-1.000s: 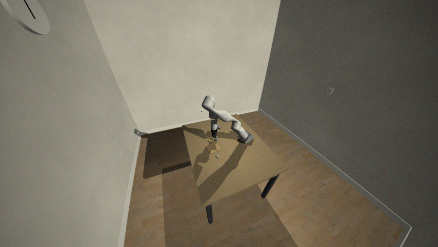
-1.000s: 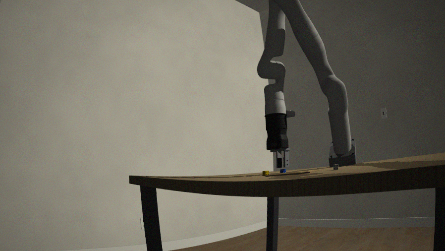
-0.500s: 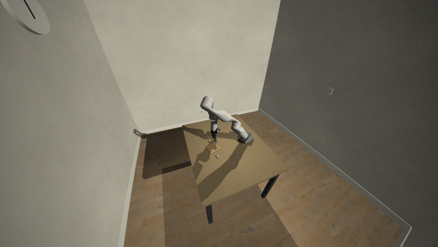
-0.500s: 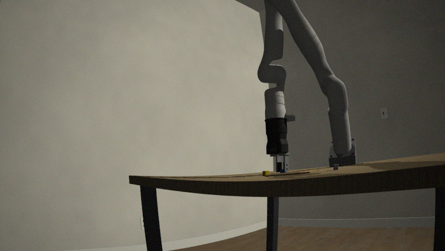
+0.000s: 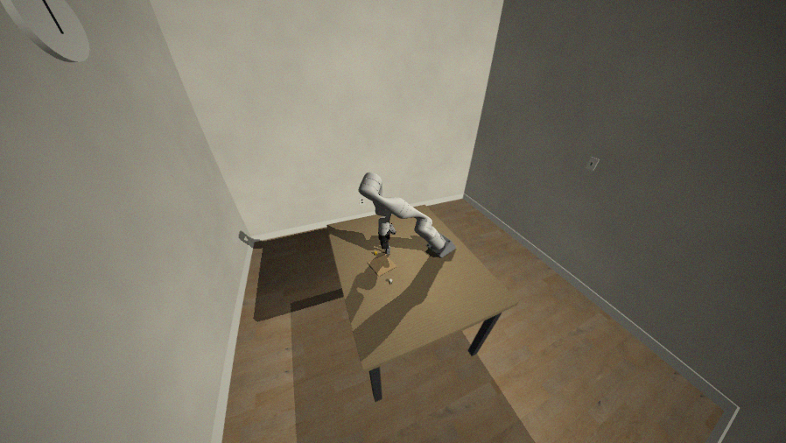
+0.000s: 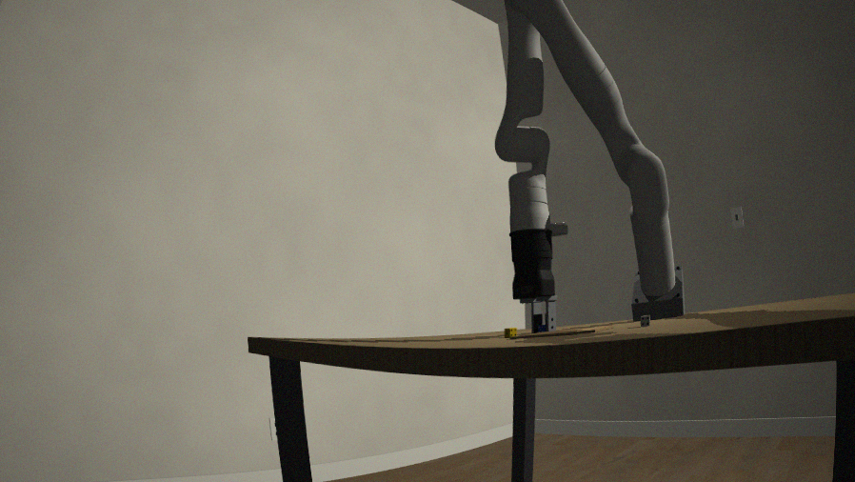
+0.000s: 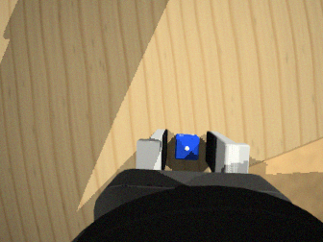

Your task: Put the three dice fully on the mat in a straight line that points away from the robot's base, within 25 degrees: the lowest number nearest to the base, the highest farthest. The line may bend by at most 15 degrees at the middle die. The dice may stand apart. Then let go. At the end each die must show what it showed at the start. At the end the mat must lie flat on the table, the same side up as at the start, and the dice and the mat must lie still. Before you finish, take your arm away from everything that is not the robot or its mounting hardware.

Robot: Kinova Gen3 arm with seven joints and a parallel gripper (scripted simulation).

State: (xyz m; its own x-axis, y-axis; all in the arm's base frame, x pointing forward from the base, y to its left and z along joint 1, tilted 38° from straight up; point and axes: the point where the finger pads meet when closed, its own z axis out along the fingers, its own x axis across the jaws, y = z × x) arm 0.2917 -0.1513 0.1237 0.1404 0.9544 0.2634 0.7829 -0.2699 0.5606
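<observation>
Now: hand 1 cm above the blue die. From my hand the other things lie so: white die 25 cm to the left, 8 cm ahead, 1 cm below; then tan mat 10 cm to the left, 8 cm ahead, 2 cm below; then yellow die 9 cm ahead, 1 cm to the right, 1 cm below.
</observation>
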